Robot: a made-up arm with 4 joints. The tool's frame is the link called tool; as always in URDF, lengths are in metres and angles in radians. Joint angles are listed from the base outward.
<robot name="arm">
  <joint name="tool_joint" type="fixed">
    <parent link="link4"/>
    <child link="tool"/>
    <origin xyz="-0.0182 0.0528 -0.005" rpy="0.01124 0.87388 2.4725"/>
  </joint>
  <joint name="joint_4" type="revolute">
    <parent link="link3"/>
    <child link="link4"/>
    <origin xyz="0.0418 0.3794 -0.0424"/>
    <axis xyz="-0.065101 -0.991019 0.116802"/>
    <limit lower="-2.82" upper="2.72"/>
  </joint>
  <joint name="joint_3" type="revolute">
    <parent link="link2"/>
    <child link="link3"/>
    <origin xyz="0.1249 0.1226 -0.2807"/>
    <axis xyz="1 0 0"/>
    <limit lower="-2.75" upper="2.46"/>
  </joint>
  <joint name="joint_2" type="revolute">
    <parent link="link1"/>
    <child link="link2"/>
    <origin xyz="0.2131 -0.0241 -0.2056"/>
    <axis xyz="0 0 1"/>
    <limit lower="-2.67" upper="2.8"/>
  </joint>
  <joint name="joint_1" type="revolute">
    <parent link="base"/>
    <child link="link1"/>
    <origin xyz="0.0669 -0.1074 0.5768"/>
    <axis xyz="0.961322 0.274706 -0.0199"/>
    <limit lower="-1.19" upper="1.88"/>
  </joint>
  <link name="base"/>
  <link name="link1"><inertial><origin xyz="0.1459 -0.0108 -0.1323"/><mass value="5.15"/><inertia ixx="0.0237" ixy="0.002" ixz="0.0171" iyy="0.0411" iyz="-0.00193" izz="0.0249"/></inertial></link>
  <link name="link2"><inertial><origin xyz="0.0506 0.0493 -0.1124"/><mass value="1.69"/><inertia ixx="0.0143" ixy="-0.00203" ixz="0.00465" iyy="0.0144" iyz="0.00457" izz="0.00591"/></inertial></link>
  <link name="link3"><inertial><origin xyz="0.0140 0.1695 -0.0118"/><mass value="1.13"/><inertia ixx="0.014" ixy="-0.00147" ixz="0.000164" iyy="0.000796" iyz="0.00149" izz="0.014"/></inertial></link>
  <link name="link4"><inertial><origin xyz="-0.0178 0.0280 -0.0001"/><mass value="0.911"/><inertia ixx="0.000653" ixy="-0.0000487" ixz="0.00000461" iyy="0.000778" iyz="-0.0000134" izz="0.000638"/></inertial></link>
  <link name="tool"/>
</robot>
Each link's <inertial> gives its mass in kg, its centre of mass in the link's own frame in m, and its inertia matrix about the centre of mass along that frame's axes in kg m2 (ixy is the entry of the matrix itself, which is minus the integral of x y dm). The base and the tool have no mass. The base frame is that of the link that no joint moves.
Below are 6 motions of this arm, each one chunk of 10 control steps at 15 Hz.
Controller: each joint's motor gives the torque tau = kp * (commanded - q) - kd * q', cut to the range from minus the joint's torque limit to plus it. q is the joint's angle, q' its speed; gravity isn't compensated. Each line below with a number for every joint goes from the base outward.
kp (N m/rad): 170 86 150 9.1
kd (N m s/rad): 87 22 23 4.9
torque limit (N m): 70 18 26 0.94
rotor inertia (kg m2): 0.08 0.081 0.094 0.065
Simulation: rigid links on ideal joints. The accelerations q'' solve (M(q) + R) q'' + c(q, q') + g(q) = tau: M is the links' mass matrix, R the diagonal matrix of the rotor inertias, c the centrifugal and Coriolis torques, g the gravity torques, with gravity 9.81 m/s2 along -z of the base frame. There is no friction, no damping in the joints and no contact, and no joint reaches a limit. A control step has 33 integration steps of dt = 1/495 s. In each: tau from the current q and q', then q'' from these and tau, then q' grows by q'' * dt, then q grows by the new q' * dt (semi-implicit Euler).
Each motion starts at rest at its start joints. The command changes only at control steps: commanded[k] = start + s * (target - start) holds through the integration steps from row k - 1 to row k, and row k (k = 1, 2, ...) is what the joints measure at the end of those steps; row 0 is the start. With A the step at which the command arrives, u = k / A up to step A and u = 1 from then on. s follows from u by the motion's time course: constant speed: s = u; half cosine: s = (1 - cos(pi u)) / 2; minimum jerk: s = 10 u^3 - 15 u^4 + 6 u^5; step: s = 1 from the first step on.
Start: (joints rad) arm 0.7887 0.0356 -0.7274 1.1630
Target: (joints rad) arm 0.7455 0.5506 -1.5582 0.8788
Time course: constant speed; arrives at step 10
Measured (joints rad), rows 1 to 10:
1: 0.7800 0.0412 -0.7630 1.1607
2: 0.7675 0.0532 -0.8211 1.1562
3: 0.7557 0.0745 -0.8889 1.1490
4: 0.7449 0.1037 -0.9622 1.1392
5: 0.7350 0.1388 -1.0386 1.1270
6: 0.7260 0.1784 -1.1171 1.1128
7: 0.7178 0.2213 -1.1966 1.0968
8: 0.7102 0.2667 -1.2768 1.0792
9: 0.7032 0.3139 -1.3573 1.0602
10: 0.6968 0.3624 -1.4379 1.0400

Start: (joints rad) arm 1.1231 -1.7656 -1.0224 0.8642
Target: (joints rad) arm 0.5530 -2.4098 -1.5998 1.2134
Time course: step
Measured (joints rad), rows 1 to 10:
1: 1.0568 -1.8304 -1.1899 0.8781
2: 0.9805 -1.9763 -1.3382 0.9192
3: 0.9147 -2.0824 -1.4291 0.9558
4: 0.8588 -2.1597 -1.4846 0.9872
5: 0.8108 -2.2169 -1.5186 1.0144
6: 0.7696 -2.2595 -1.5396 1.0381
7: 0.7341 -2.2916 -1.5526 1.0588
8: 0.7036 -2.3159 -1.5607 1.0769
9: 0.6774 -2.3344 -1.5659 1.0929
10: 0.6550 -2.3484 -1.5693 1.1069

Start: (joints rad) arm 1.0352 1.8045 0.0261 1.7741
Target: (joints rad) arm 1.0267 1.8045 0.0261 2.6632
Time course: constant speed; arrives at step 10
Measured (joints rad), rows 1 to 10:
1: 1.0248 1.8162 0.0202 1.7821
2: 1.0125 1.8339 0.0151 1.7985
3: 1.0016 1.8483 0.0117 1.8233
4: 0.9921 1.8592 0.0096 1.8558
5: 0.9838 1.8672 0.0082 1.8950
6: 0.9766 1.8731 0.0072 1.9401
7: 0.9704 1.8775 0.0066 1.9905
8: 0.9649 1.8807 0.0061 2.0454
9: 0.9600 1.8829 0.0058 2.1043
10: 0.9558 1.8846 0.0055 2.1668

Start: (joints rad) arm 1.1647 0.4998 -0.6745 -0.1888
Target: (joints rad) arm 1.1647 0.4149 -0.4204 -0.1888
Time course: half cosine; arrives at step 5
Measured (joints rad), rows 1 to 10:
1: 1.1512 0.4951 -0.6739 -0.1877
2: 1.1341 0.4840 -0.6575 -0.1853
3: 1.1191 0.4691 -0.6190 -0.1830
4: 1.1070 0.4528 -0.5700 -0.1814
5: 1.0975 0.4380 -0.5277 -0.1803
6: 1.0897 0.4263 -0.4997 -0.1795
7: 1.0827 0.4171 -0.4821 -0.1788
8: 1.0765 0.4099 -0.4711 -0.1781
9: 1.0710 0.4042 -0.4642 -0.1774
10: 1.0661 0.3999 -0.4599 -0.1768

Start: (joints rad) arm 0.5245 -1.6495 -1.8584 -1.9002
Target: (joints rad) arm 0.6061 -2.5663 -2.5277 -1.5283
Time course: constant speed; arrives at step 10
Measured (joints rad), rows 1 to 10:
1: 0.5221 -1.6685 -1.8735 -1.8964
2: 0.5200 -1.7041 -1.9068 -1.8889
3: 0.5192 -1.7527 -1.9524 -1.8779
4: 0.5194 -1.8111 -2.0055 -1.8639
5: 0.5206 -1.8766 -2.0631 -1.8471
6: 0.5225 -1.9477 -2.1235 -1.8278
7: 0.5252 -2.0230 -2.1857 -1.8064
8: 0.5284 -2.1016 -2.2490 -1.7831
9: 0.5320 -2.1827 -2.3131 -1.7581
10: 0.5361 -2.2658 -2.3777 -1.7316

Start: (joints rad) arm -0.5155 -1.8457 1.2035 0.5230
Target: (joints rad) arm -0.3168 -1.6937 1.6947 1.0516
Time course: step
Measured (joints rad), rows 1 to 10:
1: -0.4811 -1.8041 1.3447 0.5660
2: -0.4486 -1.7765 1.4752 0.6223
3: -0.4203 -1.7562 1.5582 0.6722
4: -0.3957 -1.7406 1.6106 0.7164
5: -0.3745 -1.7285 1.6437 0.7554
6: -0.3561 -1.7192 1.6645 0.7899
7: -0.3402 -1.7121 1.6775 0.8204
8: -0.3264 -1.7065 1.6857 0.8473
9: -0.3144 -1.7023 1.6908 0.8710
10: -0.3041 -1.6991 1.6940 0.8919

